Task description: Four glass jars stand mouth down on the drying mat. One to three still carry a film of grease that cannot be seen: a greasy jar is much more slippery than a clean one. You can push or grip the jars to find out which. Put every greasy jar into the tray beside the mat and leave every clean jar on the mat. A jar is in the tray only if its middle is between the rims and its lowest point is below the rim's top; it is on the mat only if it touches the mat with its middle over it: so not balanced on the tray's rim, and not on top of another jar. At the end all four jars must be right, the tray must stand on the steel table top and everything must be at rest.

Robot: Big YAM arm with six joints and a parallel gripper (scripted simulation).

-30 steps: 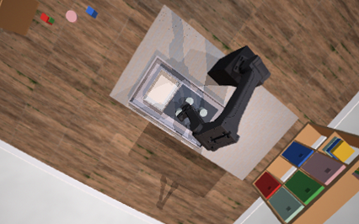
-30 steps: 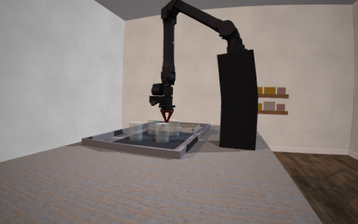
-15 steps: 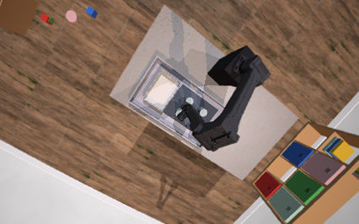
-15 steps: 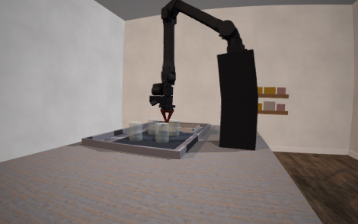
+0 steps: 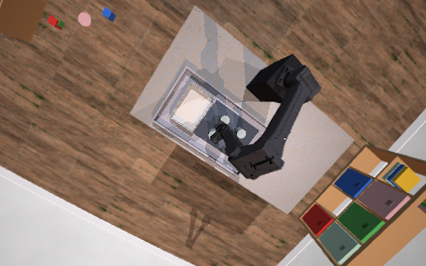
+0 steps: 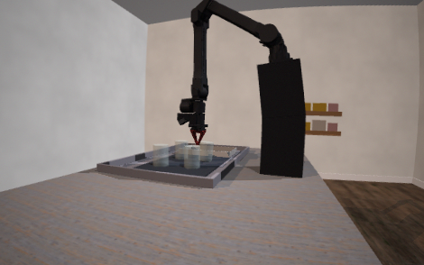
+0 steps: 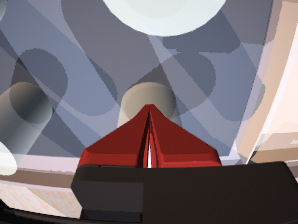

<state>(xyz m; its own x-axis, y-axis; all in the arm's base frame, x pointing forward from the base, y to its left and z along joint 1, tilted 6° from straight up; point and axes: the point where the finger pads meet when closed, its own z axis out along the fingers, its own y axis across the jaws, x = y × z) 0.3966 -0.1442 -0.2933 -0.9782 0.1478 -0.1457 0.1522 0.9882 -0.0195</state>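
The dark drying mat is 3 cm ahead of my hand, 8 cm to the left of it and 8 cm below it. Round my hand: pale tray: 2 cm behind, 24 cm to the right, 8 cm below.
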